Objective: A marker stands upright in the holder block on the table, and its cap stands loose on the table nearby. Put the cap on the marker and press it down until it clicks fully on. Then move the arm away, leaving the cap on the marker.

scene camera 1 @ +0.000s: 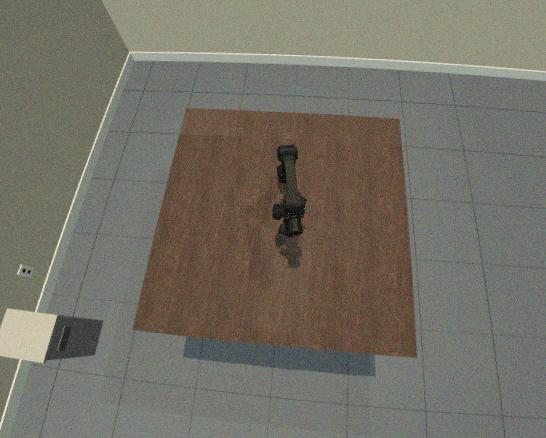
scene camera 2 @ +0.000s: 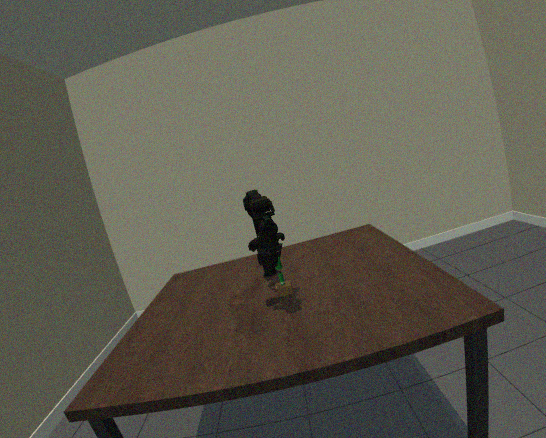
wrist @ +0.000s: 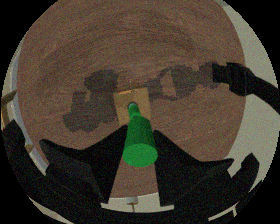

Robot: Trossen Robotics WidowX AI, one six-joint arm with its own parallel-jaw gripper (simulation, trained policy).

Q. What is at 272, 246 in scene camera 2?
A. My gripper.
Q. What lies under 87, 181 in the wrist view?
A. My gripper.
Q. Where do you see a green cap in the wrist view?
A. At 139, 149
